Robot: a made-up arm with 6 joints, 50 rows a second.
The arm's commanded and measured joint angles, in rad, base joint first. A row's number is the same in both.
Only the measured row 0 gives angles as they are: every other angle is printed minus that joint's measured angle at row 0.
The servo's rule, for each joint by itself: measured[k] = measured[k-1] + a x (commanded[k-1-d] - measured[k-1]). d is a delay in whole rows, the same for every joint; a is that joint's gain. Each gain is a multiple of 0.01, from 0.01 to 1. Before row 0 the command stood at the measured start. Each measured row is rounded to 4 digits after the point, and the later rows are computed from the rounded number. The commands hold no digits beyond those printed.
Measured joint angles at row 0: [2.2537 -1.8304 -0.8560 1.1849 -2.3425 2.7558]
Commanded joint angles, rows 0 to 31: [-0.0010 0.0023 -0.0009 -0.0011 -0.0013 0.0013]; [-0.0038 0.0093 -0.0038 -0.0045 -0.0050 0.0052]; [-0.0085 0.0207 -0.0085 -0.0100 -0.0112 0.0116]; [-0.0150 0.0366 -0.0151 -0.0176 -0.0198 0.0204]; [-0.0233 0.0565 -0.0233 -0.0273 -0.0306 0.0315]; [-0.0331 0.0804 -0.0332 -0.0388 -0.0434 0.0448]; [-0.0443 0.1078 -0.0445 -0.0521 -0.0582 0.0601]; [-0.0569 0.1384 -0.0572 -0.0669 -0.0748 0.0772]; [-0.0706 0.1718 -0.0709 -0.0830 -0.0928 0.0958]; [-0.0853 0.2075 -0.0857 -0.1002 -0.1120 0.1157]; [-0.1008 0.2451 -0.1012 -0.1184 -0.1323 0.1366]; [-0.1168 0.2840 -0.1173 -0.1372 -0.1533 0.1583]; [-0.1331 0.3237 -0.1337 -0.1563 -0.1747 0.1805]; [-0.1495 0.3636 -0.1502 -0.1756 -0.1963 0.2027]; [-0.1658 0.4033 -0.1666 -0.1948 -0.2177 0.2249]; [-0.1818 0.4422 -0.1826 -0.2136 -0.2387 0.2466]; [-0.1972 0.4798 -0.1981 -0.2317 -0.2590 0.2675]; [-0.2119 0.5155 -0.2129 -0.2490 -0.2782 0.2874]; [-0.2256 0.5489 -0.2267 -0.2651 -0.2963 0.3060]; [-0.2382 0.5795 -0.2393 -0.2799 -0.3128 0.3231]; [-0.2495 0.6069 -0.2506 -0.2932 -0.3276 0.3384]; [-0.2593 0.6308 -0.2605 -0.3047 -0.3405 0.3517]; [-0.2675 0.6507 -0.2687 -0.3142 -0.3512 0.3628]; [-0.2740 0.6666 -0.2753 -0.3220 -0.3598 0.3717]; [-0.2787 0.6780 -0.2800 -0.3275 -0.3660 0.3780]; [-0.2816 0.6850 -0.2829 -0.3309 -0.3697 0.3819]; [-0.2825 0.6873 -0.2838 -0.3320 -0.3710 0.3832]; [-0.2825 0.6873 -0.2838 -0.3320 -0.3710 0.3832]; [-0.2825 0.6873 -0.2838 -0.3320 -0.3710 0.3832]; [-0.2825 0.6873 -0.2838 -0.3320 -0.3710 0.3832]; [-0.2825 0.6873 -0.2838 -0.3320 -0.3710 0.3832]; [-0.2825 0.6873 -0.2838 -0.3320 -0.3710 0.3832]
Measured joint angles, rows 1 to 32: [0.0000 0.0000 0.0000 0.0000 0.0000 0.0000]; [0.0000 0.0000 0.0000 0.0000 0.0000 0.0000]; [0.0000 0.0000 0.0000 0.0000 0.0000 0.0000]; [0.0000 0.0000 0.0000 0.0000 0.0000 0.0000]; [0.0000 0.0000 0.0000 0.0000 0.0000 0.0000]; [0.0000 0.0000 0.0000 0.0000 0.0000 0.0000]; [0.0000 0.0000 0.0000 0.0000 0.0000 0.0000]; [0.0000 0.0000 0.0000 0.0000 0.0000 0.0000]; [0.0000 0.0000 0.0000 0.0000 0.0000 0.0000]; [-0.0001 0.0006 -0.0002 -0.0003 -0.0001 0.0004]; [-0.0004 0.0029 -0.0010 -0.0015 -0.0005 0.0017]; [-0.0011 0.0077 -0.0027 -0.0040 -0.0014 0.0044]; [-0.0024 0.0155 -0.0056 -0.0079 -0.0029 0.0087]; [-0.0043 0.0266 -0.0097 -0.0135 -0.0051 0.0149]; [-0.0069 0.0411 -0.0151 -0.0208 -0.0082 0.0230]; [-0.0103 0.0591 -0.0219 -0.0299 -0.0122 0.0330]; [-0.0145 0.0805 -0.0300 -0.0406 -0.0172 0.0449]; [-0.0195 0.1052 -0.0394 -0.0529 -0.0232 0.0586]; [-0.0254 0.1328 -0.0500 -0.0666 -0.0303 0.0740]; [-0.0322 0.1631 -0.0618 -0.0816 -0.0385 0.0909]; [-0.0398 0.1957 -0.0746 -0.0977 -0.0477 0.1091]; [-0.0482 0.2303 -0.0882 -0.1147 -0.0579 0.1284]; [-0.0573 0.2663 -0.1025 -0.1324 -0.0690 0.1485]; [-0.0671 0.3033 -0.1172 -0.1505 -0.0809 0.1691]; [-0.0774 0.3408 -0.1322 -0.1688 -0.0935 0.1900]; [-0.0882 0.3783 -0.1474 -0.1870 -0.1067 0.2109]; [-0.0993 0.4153 -0.1625 -0.2050 -0.1204 0.2316]; [-0.1107 0.4514 -0.1773 -0.2224 -0.1345 0.2517]; [-0.1222 0.4860 -0.1916 -0.2391 -0.1488 0.2710]; [-0.1337 0.5186 -0.2052 -0.2548 -0.1631 0.2892]; [-0.1450 0.5489 -0.2179 -0.2693 -0.1773 0.3061]; [-0.1560 0.5764 -0.2296 -0.2823 -0.1912 0.3214]
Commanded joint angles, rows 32 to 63: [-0.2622 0.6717 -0.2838 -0.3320 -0.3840 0.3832]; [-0.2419 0.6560 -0.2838 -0.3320 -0.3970 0.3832]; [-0.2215 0.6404 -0.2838 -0.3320 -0.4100 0.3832]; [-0.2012 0.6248 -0.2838 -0.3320 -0.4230 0.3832]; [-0.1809 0.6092 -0.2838 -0.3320 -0.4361 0.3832]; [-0.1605 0.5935 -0.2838 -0.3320 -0.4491 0.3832]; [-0.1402 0.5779 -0.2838 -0.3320 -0.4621 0.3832]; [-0.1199 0.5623 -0.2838 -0.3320 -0.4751 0.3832]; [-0.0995 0.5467 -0.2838 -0.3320 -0.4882 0.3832]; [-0.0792 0.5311 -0.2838 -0.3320 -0.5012 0.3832]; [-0.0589 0.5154 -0.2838 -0.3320 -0.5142 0.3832]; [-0.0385 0.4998 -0.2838 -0.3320 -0.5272 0.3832]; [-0.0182 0.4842 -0.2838 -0.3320 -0.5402 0.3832]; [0.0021 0.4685 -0.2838 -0.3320 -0.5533 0.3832]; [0.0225 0.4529 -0.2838 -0.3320 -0.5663 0.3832]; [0.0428 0.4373 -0.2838 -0.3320 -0.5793 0.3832]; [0.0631 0.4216 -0.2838 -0.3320 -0.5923 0.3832]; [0.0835 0.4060 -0.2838 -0.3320 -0.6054 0.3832]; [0.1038 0.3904 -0.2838 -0.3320 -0.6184 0.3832]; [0.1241 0.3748 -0.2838 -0.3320 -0.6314 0.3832]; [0.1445 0.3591 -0.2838 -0.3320 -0.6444 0.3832]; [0.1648 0.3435 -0.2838 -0.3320 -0.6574 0.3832]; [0.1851 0.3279 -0.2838 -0.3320 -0.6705 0.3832]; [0.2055 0.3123 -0.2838 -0.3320 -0.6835 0.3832]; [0.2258 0.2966 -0.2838 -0.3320 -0.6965 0.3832]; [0.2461 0.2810 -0.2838 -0.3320 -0.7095 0.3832]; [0.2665 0.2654 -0.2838 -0.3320 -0.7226 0.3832]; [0.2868 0.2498 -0.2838 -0.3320 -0.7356 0.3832]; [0.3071 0.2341 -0.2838 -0.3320 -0.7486 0.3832]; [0.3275 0.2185 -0.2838 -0.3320 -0.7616 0.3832]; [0.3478 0.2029 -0.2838 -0.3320 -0.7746 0.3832]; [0.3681 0.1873 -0.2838 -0.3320 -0.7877 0.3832]
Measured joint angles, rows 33 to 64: [-0.1666 0.6008 -0.2401 -0.2938 -0.2047 0.3350]; [-0.1767 0.6216 -0.2493 -0.3036 -0.2176 0.3466]; [-0.1861 0.6387 -0.2570 -0.3115 -0.2298 0.3561]; [-0.1948 0.6518 -0.2632 -0.3174 -0.2411 0.3634]; [-0.2027 0.6614 -0.2679 -0.3216 -0.2515 0.3687]; [-0.2099 0.6684 -0.2716 -0.3246 -0.2611 0.3726]; [-0.2164 0.6735 -0.2744 -0.3267 -0.2699 0.3755]; [-0.2223 0.6772 -0.2766 -0.3282 -0.2780 0.3776]; [-0.2277 0.6799 -0.2783 -0.3293 -0.2854 0.3791]; [-0.2308 0.6777 -0.2796 -0.3301 -0.2933 0.3802]; [-0.2318 0.6718 -0.2806 -0.3307 -0.3016 0.3810]; [-0.2309 0.6633 -0.2813 -0.3311 -0.3103 0.3816]; [-0.2282 0.6529 -0.2819 -0.3314 -0.3193 0.3820]; [-0.2239 0.6411 -0.2823 -0.3316 -0.3286 0.3823]; [-0.2182 0.6282 -0.2826 -0.3317 -0.3382 0.3825]; [-0.2112 0.6146 -0.2829 -0.3318 -0.3481 0.3827]; [-0.2030 0.6005 -0.2831 -0.3319 -0.3583 0.3828]; [-0.1937 0.5860 -0.2833 -0.3319 -0.3687 0.3829]; [-0.1834 0.5712 -0.2834 -0.3319 -0.3793 0.3830]; [-0.1722 0.5561 -0.2835 -0.3319 -0.3901 0.3831]; [-0.1602 0.5409 -0.2836 -0.3319 -0.4011 0.3831]; [-0.1474 0.5256 -0.2836 -0.3319 -0.4122 0.3831]; [-0.1339 0.5102 -0.2836 -0.3319 -0.4235 0.3831]; [-0.1198 0.4947 -0.2836 -0.3319 -0.4349 0.3831]; [-0.1052 0.4792 -0.2836 -0.3319 -0.4465 0.3831]; [-0.0901 0.4636 -0.2836 -0.3319 -0.4582 0.3831]; [-0.0745 0.4480 -0.2836 -0.3319 -0.4700 0.3831]; [-0.0585 0.4324 -0.2836 -0.3319 -0.4819 0.3831]; [-0.0421 0.4168 -0.2836 -0.3319 -0.4939 0.3831]; [-0.0253 0.4012 -0.2836 -0.3319 -0.5059 0.3831]; [-0.0082 0.3856 -0.2836 -0.3319 -0.5180 0.3831]; [0.0092 0.3700 -0.2836 -0.3319 -0.5302 0.3831]
